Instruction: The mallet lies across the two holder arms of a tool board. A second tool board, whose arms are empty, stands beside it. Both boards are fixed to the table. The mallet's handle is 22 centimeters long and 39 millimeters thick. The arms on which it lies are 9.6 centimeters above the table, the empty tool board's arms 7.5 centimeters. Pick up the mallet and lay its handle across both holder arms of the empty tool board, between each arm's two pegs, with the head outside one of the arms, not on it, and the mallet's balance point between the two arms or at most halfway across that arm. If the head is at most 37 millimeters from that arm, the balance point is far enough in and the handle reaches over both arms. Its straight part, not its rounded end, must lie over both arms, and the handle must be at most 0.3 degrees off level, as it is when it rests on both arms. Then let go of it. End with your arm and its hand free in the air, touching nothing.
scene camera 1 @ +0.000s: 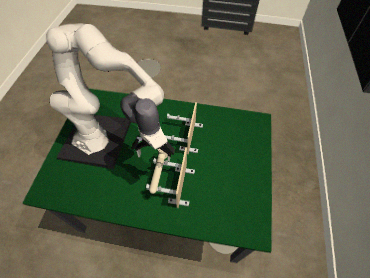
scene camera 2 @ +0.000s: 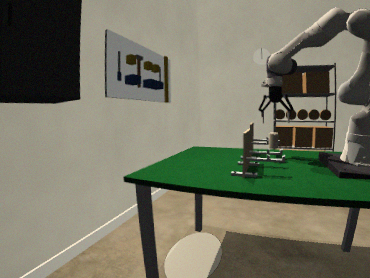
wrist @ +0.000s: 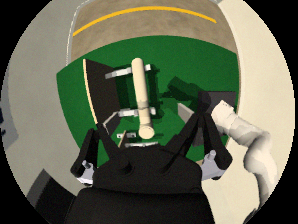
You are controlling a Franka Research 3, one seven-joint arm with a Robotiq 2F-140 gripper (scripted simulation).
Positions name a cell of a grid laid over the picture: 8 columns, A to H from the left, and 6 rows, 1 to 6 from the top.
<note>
In view: the gripper (wrist: D4), a mallet (wrist: D4) and a tool board (wrist: C3).
</note>
